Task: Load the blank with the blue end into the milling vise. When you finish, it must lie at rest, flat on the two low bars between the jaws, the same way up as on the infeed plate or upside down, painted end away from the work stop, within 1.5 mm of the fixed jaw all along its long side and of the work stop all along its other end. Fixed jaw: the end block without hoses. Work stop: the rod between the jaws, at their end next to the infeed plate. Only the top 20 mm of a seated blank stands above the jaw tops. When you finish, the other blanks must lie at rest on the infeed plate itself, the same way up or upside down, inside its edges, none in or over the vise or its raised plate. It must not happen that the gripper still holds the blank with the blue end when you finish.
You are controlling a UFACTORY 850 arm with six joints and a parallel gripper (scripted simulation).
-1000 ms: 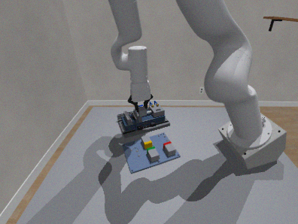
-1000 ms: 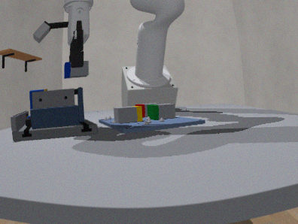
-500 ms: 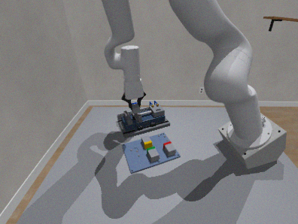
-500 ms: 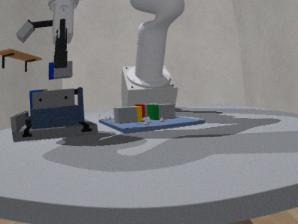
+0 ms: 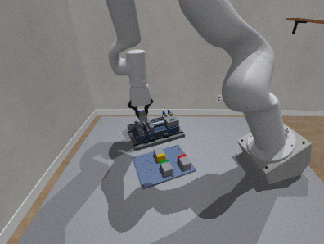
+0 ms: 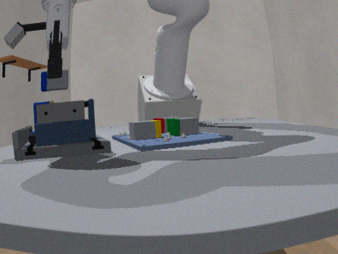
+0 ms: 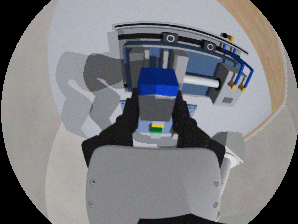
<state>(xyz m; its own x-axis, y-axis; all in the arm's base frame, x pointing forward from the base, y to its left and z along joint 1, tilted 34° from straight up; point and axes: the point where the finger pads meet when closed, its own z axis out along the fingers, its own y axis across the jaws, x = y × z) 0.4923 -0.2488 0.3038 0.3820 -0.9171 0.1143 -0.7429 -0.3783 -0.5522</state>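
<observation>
The milling vise lies 130 mm below my hand, 70 mm behind it and 20 mm to the right of it. The rest, counted from my hand: green-ended blank: 250 mm to the left, 150 mm behind, 140 mm below; then yellow-ended blank: 170 mm to the left, 140 mm below, 110 mm behind; then plate: 210 mm to the left, 160 mm below, 130 mm behind.
</observation>
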